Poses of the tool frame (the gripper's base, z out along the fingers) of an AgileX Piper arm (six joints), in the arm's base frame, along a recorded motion.
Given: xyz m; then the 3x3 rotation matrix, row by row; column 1 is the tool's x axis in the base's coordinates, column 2 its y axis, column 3 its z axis. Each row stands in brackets.
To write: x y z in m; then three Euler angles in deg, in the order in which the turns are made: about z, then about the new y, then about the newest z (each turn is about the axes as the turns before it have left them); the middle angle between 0 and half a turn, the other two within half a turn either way. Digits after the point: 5 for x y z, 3 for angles. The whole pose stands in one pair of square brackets.
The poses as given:
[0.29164, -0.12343, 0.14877], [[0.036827, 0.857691, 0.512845], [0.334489, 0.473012, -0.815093], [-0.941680, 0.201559, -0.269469]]
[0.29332, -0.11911, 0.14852], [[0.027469, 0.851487, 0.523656], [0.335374, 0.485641, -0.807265], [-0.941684, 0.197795, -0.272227]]
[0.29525, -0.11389, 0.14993], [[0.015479, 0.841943, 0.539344], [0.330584, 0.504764, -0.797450], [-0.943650, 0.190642, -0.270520]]
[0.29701, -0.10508, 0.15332], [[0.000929, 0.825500, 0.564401], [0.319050, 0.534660, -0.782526], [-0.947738, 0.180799, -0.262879]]
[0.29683, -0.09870, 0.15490], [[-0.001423, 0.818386, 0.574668], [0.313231, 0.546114, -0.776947], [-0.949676, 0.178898, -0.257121]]
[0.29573, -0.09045, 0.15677], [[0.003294, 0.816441, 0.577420], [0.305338, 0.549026, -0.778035], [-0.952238, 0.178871, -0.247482]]
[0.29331, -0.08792, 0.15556], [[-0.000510, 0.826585, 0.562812], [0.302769, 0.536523, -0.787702], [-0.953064, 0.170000, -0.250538]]
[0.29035, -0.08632, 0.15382], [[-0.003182, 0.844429, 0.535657], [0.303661, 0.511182, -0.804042], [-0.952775, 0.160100, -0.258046]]
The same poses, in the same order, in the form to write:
[0.29164, -0.12343, 0.14877, -57.822, 105.633, 12.081]
[0.29332, -0.11911, 0.14852, -57.029, 105.797, 11.862]
[0.29525, -0.11389, 0.14993, -55.928, 105.695, 11.422]
[0.29701, -0.10508, 0.15332, -54.199, 105.241, 10.800]
[0.29683, -0.09870, 0.15490, -53.512, 104.899, 10.668]
[0.29573, -0.09045, 0.15677, -53.419, 104.329, 10.639]
[0.29331, -0.08792, 0.15556, -54.454, 104.509, 10.114]
[0.29035, -0.08632, 0.15382, -56.328, 104.954, 9.539]

